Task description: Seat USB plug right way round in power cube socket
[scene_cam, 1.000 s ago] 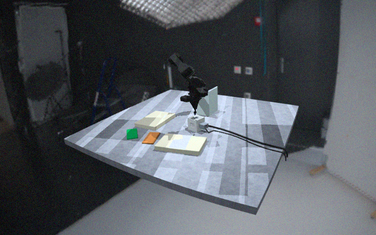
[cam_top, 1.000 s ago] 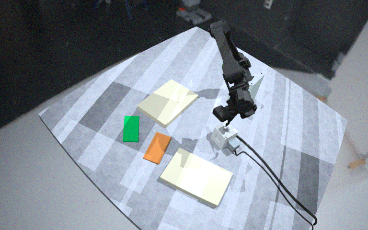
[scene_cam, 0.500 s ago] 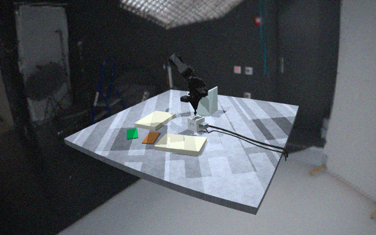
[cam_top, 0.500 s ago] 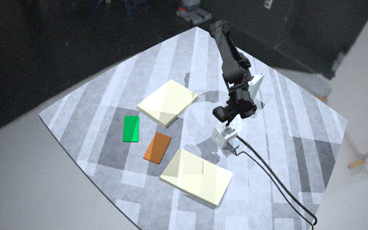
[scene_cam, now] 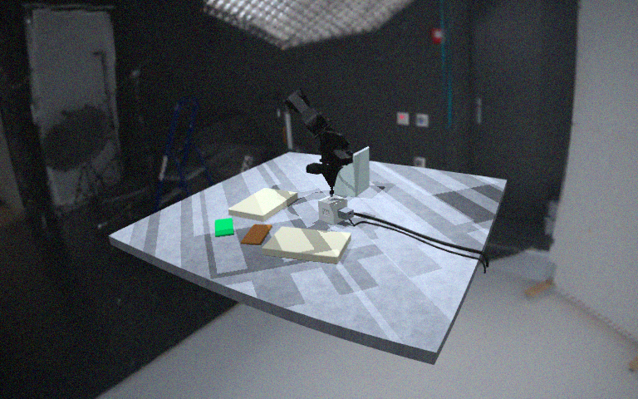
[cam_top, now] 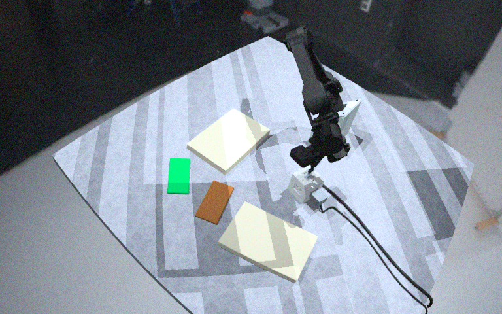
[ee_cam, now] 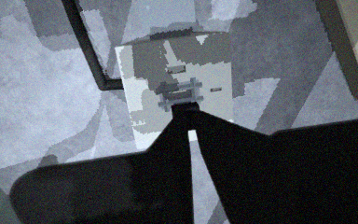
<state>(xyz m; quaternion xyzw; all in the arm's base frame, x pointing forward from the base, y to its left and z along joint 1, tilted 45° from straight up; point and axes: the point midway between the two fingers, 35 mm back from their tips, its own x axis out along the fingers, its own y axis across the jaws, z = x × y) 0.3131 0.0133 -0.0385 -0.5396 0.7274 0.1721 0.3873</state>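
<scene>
My gripper tip is now 20 mm above the dark USB plug. From my gripper tip the other things lie so: USB socket 60 mm below; orange card 210 mm ahead, 200 mm to the right, 120 mm below; green card 360 mm to the right, 200 mm ahead, 120 mm below.
</scene>
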